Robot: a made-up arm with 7 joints. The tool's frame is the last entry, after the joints. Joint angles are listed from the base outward. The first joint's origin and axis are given. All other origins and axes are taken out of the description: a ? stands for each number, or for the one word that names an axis. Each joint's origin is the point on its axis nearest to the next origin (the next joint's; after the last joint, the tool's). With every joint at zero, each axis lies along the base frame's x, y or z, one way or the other. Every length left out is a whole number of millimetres.
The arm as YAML. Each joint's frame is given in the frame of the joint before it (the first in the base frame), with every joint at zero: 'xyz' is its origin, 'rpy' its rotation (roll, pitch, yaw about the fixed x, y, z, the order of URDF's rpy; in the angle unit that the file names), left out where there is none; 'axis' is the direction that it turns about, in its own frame. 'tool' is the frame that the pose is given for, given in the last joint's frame.
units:
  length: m
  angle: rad
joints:
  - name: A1
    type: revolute
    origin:
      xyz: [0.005, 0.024, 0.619]
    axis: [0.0, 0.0, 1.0]
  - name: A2
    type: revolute
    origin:
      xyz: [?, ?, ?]
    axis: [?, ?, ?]
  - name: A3
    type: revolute
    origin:
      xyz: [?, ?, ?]
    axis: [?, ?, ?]
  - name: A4
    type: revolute
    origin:
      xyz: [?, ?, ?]
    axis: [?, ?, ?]
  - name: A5
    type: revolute
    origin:
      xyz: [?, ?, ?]
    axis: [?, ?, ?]
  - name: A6
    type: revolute
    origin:
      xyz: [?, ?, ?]
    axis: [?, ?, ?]
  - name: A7
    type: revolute
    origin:
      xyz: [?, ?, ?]
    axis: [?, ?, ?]
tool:
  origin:
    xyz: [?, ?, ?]
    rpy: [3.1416, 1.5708, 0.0]
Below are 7 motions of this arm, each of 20 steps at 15 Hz.
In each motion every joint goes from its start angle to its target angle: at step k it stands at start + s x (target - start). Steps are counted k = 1, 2, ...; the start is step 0. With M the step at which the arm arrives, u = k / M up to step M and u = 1 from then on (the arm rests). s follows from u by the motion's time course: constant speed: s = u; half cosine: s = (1 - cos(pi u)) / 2; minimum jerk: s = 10 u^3 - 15 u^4 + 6 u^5.
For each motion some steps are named. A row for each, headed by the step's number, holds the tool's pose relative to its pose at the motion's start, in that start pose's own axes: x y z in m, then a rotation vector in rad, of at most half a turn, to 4 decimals.
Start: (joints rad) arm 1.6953 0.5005 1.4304 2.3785 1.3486 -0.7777 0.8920
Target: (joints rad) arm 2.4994 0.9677 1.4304 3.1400 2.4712 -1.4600 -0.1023
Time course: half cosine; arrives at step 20
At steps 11, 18, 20:
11: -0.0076 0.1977 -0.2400 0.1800 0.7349 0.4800
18: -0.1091 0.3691 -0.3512 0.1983 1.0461 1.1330
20: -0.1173 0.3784 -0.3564 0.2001 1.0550 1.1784

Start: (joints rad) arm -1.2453 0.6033 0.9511 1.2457 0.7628 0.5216 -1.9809
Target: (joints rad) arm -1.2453 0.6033 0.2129 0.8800 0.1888 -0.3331 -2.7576
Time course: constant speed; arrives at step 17
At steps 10, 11, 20:
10: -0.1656 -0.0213 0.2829 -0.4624 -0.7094 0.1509
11: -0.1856 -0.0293 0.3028 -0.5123 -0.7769 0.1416
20: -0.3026 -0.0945 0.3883 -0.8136 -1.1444 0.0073

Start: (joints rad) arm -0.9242 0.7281 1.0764 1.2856 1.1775 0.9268 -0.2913
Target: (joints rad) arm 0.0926 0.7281 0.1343 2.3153 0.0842 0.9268 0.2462
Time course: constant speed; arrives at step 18
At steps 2, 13, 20:
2: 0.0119 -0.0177 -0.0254 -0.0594 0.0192 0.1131
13: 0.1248 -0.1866 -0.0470 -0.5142 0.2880 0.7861
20: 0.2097 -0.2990 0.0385 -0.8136 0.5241 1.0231

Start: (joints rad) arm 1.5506 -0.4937 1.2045 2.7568 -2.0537 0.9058 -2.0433
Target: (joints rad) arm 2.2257 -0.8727 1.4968 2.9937 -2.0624 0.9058 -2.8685
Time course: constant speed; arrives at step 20
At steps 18, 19, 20:
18: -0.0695 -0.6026 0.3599 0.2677 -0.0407 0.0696
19: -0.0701 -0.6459 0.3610 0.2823 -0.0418 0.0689
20: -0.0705 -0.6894 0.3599 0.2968 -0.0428 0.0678

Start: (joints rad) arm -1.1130 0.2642 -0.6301 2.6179 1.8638 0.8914 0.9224
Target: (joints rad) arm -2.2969 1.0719 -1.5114 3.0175 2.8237 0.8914 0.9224
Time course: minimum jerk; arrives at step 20
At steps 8, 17, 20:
8: -0.0918 -0.0155 -0.1994 -0.1388 0.3628 -0.0488
17: -0.5882 -0.0217 -0.5337 -0.2190 1.0528 -0.0448
20: -0.6185 -0.0189 -0.5412 -0.2116 1.0800 -0.0466

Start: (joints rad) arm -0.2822 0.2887 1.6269 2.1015 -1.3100 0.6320 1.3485
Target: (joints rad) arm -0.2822 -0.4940 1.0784 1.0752 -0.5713 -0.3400 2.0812
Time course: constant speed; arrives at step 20
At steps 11, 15, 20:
11: -0.0822 -0.1011 0.3049 0.1757 -0.3058 -0.1452
15: -0.1047 -0.0727 0.3651 0.3303 -0.3456 -0.1085
20: -0.1389 -0.0141 0.3950 0.5698 -0.3006 -0.0686

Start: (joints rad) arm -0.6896 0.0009 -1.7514 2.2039 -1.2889 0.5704 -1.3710
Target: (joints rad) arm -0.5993 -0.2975 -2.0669 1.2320 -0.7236 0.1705 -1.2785
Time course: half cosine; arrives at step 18
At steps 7, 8, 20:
7: 0.0912 -0.1610 -0.1418 0.1005 0.3290 -0.1725
8: 0.1038 -0.2062 -0.1788 0.1386 0.4071 -0.2254
20: 0.0621 -0.5247 -0.4216 0.4990 0.8383 -0.6925

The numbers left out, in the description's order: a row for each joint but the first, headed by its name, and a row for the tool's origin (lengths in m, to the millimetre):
A2: xyz -0.025 0.041 0.0, axis 0.0 1.0 0.0
A3: xyz -0.027 0.0 0.506, axis 0.0 0.0 1.0
A4: xyz 0.077 -0.031 0.0, axis 0.0 -1.0 0.0
A5: xyz 0.105 0.0 -0.433, axis 0.0 0.0 -1.0
A6: xyz 0.015 0.013 0.0, axis 0.0 1.0 0.0
A7: xyz 0.114 0.0 -0.131, axis 0.0 0.0 -1.0
tool: xyz -0.021 0.025 0.0

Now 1 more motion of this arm.
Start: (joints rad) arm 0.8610 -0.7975 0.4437 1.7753 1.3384 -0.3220 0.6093
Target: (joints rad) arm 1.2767 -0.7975 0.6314 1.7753 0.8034 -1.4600 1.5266
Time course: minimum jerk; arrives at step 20
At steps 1, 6, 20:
1: -0.0002 -0.0002 0.0000 0.0010 0.0006 -0.0008
6: -0.0302 -0.0312 -0.0059 0.1388 0.0681 -0.1167
20: -0.2485 -0.1368 -0.0602 1.0009 0.0946 -0.9450

